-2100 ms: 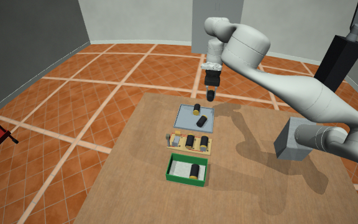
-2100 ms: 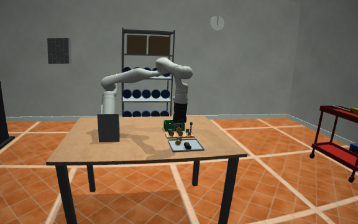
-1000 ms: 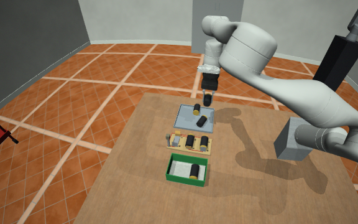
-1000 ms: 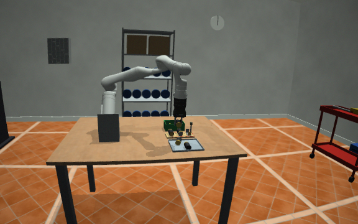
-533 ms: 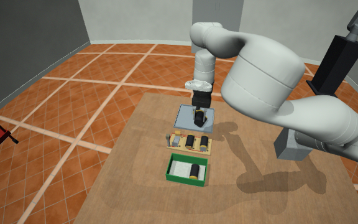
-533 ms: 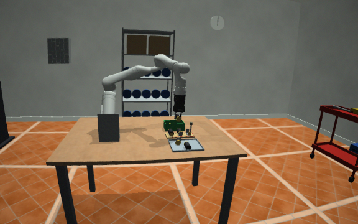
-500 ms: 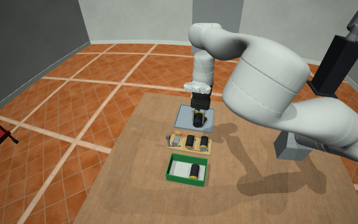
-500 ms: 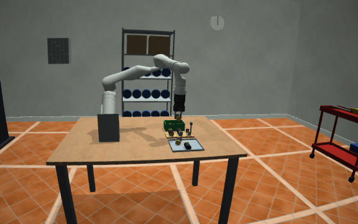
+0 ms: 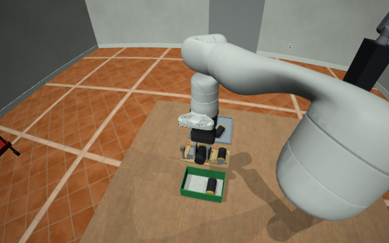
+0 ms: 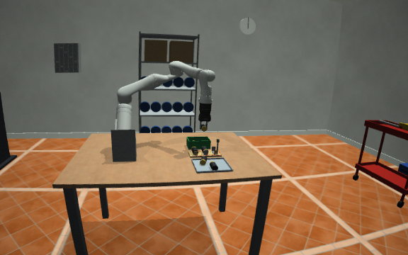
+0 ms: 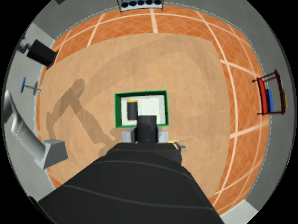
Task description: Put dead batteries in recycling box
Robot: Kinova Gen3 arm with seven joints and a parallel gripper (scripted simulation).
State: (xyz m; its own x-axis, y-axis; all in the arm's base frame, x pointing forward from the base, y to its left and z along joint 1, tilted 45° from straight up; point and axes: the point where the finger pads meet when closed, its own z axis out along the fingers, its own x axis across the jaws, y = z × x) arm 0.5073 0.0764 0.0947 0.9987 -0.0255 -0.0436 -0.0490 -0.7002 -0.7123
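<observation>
The green recycling box is 14 cm below my hand, 5 cm to the left of it and 2 cm behind it. From my hand the other things lie so: grey tray (27 cm to the right, 15 cm below, 1 cm behind).
</observation>
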